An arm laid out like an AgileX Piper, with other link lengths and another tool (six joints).
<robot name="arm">
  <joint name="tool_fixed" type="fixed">
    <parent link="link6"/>
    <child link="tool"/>
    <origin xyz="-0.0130 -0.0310 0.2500" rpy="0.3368 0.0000 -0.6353"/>
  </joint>
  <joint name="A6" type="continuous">
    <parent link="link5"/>
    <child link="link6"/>
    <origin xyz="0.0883 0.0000 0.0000" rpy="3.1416 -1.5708 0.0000"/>
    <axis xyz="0 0 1"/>
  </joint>
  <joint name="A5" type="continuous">
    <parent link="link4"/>
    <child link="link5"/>
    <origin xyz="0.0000 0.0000 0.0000" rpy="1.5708 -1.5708 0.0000"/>
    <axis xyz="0 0 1"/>
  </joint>
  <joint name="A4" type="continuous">
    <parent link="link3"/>
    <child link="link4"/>
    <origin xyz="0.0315 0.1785 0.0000" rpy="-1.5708 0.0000 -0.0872"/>
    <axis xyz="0 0 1"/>
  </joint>
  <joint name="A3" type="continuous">
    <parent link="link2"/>
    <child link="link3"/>
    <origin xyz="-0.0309 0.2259 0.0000" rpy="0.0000 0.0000 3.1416"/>
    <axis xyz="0 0 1"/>
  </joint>
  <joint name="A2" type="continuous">
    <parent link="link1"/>
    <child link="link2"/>
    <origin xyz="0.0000 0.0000 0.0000" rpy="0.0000 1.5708 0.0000"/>
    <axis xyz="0 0 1"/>
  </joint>
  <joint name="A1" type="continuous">
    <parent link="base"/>
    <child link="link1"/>
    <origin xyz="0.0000 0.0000 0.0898" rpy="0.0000 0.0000 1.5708"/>
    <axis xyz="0 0 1"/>
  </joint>
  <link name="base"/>
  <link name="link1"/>
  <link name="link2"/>
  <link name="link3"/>
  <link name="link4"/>
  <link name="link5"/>
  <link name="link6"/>
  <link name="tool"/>
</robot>
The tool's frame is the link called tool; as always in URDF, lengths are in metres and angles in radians. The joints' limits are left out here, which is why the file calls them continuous.
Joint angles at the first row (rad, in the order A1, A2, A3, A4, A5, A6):
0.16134 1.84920 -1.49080 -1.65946 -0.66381 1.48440
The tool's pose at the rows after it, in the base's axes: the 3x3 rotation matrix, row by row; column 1 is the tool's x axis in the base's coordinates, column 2 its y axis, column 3 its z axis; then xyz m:
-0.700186 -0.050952 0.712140; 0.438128 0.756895 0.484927; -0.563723 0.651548 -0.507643; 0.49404 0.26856 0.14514
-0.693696 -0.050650 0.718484; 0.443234 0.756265 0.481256; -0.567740 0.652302 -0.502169; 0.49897 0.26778 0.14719
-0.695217 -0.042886 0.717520; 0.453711 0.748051 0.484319; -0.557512 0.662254 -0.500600; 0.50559 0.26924 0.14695
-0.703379 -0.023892 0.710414; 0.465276 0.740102 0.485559; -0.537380 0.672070 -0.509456; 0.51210 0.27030 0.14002
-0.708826 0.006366 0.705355; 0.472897 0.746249 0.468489; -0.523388 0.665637 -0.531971; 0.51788 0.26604 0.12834
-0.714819 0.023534 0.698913; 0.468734 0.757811 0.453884; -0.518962 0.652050 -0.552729; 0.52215 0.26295 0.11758
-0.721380 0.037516 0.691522; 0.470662 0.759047 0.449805; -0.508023 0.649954 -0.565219; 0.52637 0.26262 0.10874
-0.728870 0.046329 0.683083; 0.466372 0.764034 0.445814; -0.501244 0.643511 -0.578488; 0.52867 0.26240 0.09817
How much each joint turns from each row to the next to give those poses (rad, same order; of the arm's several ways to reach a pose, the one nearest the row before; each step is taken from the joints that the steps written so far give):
0.00002 0.01050 -0.01054 0.00383 0.02594 0.00000
-0.00002 0.01228 -0.02003 0.00003 0.00571 0.00240
0.00000 0.03008 -0.03766 -0.00182 0.00001 0.02016
0.00001 0.03790 -0.03273 -0.00179 0.00159 0.02289
-0.00002 0.02655 -0.02184 -0.03334 0.01571 0.04107
0.00002 0.02605 -0.02736 -0.04529 0.00745 0.04038
-0.00002 0.03034 -0.02538 -0.01599 0.00175 0.02149
0.00002 0.02625 -0.01313 -0.00864 0.00047 0.00415

